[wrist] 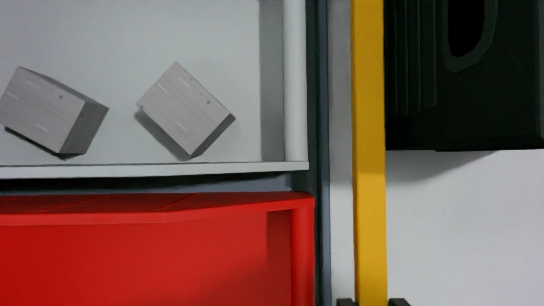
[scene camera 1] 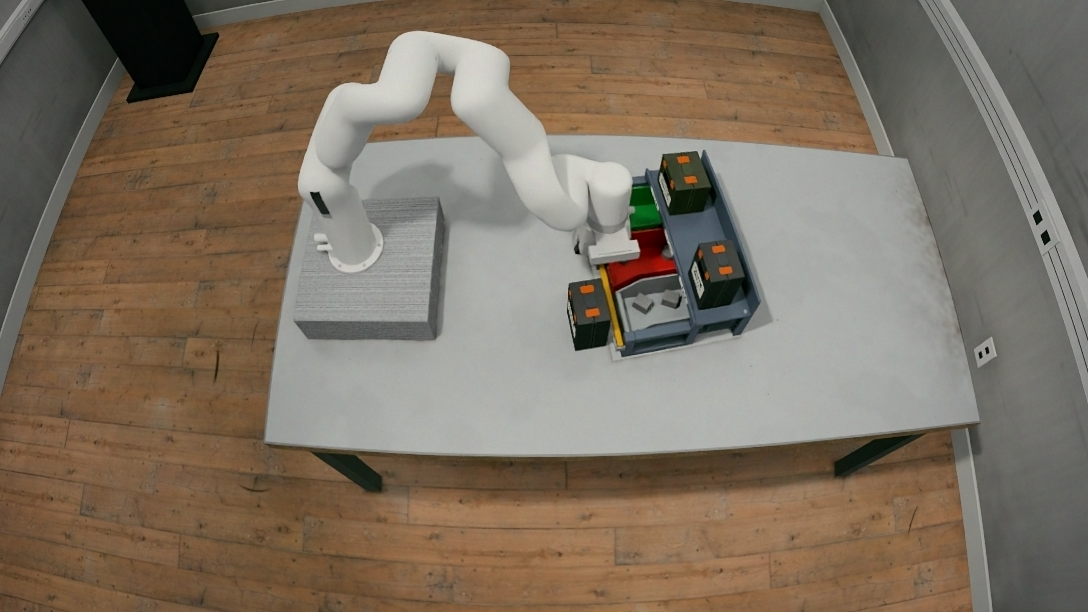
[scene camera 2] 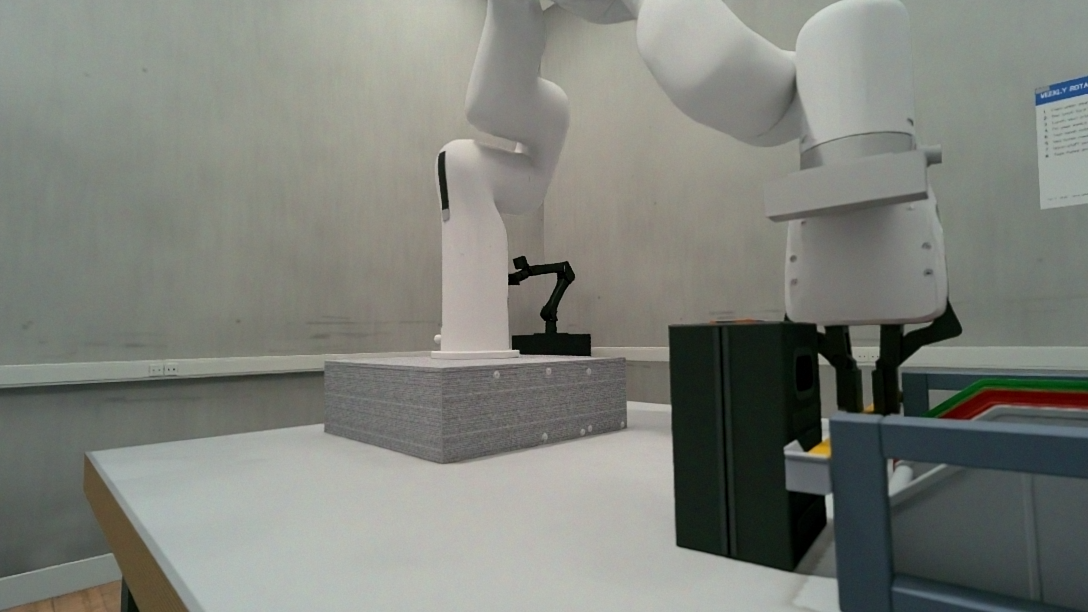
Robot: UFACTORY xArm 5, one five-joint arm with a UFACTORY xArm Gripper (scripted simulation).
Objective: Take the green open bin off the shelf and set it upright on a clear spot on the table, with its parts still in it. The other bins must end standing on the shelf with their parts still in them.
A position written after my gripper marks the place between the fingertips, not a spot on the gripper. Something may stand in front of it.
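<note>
My gripper [scene camera 2: 869,423] is visible, as are a dark box [scene camera 2: 741,391] and a yellow bar [wrist: 366,31]. Blue-grey shelf [scene camera 1: 686,231], [scene camera 2: 860,444] and [wrist: 316,180]; grey bin [scene camera 1: 658,315], [scene camera 2: 1006,532] and [wrist: 114,59]. Red bin [scene camera 1: 650,263] and [wrist: 210,241]. A green open bin [scene camera 1: 641,198] is visible too; in the wrist view it is out of frame.
</note>
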